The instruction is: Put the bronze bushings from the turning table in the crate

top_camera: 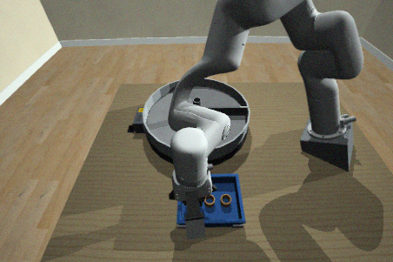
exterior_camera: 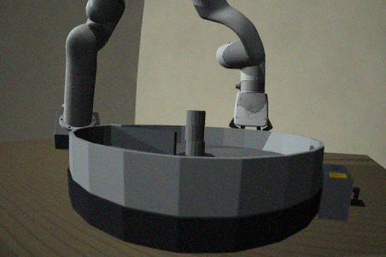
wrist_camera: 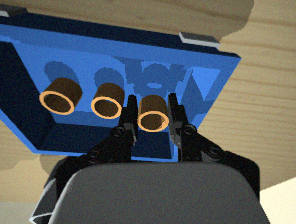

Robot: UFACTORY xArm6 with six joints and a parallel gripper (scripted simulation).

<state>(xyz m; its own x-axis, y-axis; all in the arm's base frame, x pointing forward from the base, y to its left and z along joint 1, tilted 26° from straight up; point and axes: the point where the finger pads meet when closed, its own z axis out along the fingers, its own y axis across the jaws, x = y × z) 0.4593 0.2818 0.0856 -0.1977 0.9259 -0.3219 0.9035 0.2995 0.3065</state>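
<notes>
Now: the blue crate 50 mm behind my hand, 10 mm to the right of it and 20 mm below it. Also, from my hand: grey turning table 350 mm to the right, 10 mm above.
</notes>
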